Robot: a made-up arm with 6 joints.
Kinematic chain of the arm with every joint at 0, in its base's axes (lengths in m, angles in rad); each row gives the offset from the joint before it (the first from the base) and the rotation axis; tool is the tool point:
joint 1: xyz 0 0 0.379 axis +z
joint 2: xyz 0 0 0 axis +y
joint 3: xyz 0 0 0.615 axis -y
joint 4: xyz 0 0 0 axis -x
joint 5: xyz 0.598 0 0 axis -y
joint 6: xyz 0 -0.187 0 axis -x
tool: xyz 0 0 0
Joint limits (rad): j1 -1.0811..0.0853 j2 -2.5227..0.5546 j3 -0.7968..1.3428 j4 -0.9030..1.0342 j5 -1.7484..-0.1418 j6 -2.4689..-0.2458
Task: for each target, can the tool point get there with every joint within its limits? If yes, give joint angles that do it. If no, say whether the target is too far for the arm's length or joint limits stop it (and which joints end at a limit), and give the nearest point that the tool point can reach.
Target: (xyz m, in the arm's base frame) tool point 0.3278 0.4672 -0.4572
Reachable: no: joint limits stop it (at a limit: joint 1, joint 2, joint 3, joint 4) | nearest point -0.4128 0.5713 -0.6384 | short by 0.770 m
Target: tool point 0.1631 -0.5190 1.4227
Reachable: yes | joints -0.9206 0.1680 1.0395 -0.1694 -1.3156 -1.7113
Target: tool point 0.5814 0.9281 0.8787
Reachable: no: joint limits stop it (at a limit: joint 1, joint 4) | nearest point 0.6641 -0.0392 0.8787 | short by 0.971 m
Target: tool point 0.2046 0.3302 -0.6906
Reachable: no: joint limits stop it (at a limit: joint 1, joint 2, joint 3, joint 4) | nearest point -0.4128 0.5713 -0.6384 | short by 0.665 m
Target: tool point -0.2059 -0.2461 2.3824
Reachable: no: too far | nearest point -0.1293 -0.1119 1.6047 | short by 0.793 m
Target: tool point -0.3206 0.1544 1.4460
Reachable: yes | joints -0.9585 -0.6985 0.8466 -0.3809 -0.5297 -1.0757
